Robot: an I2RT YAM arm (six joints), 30 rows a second.
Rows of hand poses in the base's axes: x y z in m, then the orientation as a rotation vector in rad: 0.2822 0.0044 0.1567 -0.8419 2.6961 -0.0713; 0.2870 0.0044 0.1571 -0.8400 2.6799 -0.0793; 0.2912 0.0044 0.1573 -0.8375 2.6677 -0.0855; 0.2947 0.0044 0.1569 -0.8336 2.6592 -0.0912; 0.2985 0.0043 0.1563 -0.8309 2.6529 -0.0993; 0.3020 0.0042 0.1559 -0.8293 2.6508 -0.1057; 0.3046 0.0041 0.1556 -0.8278 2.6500 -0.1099; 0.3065 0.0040 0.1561 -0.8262 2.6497 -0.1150; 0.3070 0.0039 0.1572 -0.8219 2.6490 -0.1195; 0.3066 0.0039 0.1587 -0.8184 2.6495 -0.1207; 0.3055 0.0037 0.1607 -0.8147 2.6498 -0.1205; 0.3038 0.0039 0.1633 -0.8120 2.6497 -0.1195; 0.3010 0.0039 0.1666 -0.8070 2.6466 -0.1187; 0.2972 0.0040 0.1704 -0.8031 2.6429 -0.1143; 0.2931 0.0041 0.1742 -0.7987 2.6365 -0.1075; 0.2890 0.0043 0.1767 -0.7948 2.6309 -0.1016; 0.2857 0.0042 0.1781 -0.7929 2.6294 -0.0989; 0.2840 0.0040 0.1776 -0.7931 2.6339 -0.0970; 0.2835 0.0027 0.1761 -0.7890 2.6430 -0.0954; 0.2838 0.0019 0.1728 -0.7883 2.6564 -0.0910; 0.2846 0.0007 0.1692 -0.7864 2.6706 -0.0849; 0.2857 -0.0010 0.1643 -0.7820 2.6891 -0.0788; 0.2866 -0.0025 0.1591 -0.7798 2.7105 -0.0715; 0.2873 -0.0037 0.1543 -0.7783 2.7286 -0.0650
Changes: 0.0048 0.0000 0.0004 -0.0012 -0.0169 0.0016; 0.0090 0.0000 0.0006 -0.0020 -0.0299 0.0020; 0.0125 0.0000 0.0002 -0.0031 -0.0399 0.0008; 0.0163 -0.0001 -0.0004 -0.0066 -0.0478 -0.0005; 0.0198 -0.0002 -0.0008 -0.0102 -0.0513 -0.0018; 0.0224 -0.0003 -0.0011 -0.0126 -0.0532 -0.0031; 0.0243 -0.0004 -0.0006 -0.0157 -0.0548 -0.0046; 0.0248 -0.0005 0.0005 -0.0177 -0.0574 -0.0078; 0.0244 -0.0005 0.0020 -0.0180 -0.0581 -0.0104; 0.0233 -0.0007 0.0040 -0.0173 -0.0588 -0.0129; 0.0216 -0.0005 0.0066 -0.0161 -0.0594 -0.0145; 0.0188 -0.0005 0.0099 -0.0139 -0.0635 -0.0170; 0.0150 -0.0004 0.0137 -0.0093 -0.0672 -0.0183; 0.0109 -0.0003 0.0175 -0.0024 -0.0731 -0.0190; 0.0068 -0.0001 0.0200 0.0036 -0.0782 -0.0197; 0.0035 -0.0002 0.0214 0.0062 -0.0796 -0.0203; 0.0018 -0.0004 0.0209 0.0064 -0.0751 -0.0210; 0.0013 -0.0017 0.0194 0.0062 -0.0674 -0.0256; 0.0016 -0.0025 0.0161 0.0061 -0.0544 -0.0286; 0.0024 -0.0037 0.0125 0.0073 -0.0407 -0.0323; 0.0035 -0.0054 0.0076 0.0078 -0.0236 -0.0386; 0.0044 -0.0069 0.0024 0.0080 -0.0030 -0.0439; 0.0051 -0.0081 -0.0024 0.0083 0.0146 -0.0480
